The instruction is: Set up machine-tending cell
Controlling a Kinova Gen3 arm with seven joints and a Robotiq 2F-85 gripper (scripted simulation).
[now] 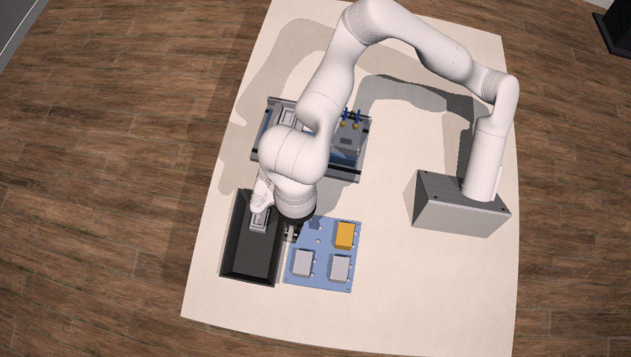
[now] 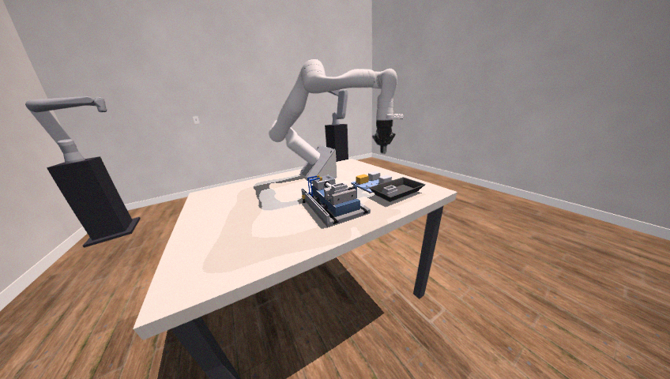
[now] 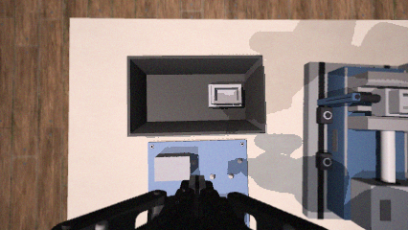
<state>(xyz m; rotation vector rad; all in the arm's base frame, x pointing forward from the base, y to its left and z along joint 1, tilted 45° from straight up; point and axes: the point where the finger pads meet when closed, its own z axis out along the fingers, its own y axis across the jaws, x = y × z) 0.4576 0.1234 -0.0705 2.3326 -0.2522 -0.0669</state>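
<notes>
Right now the white rod is 30 mm behind my hand, 300 mm to the right of it and 120 mm below it. The rest, counted from my hand: hose block (110 mm behind, 290 mm to the right, 120 mm below); blue vise (10 mm behind, 310 mm to the right, 160 mm below); brass blank (110 mm behind, 40 mm to the right, 170 mm below).
</notes>
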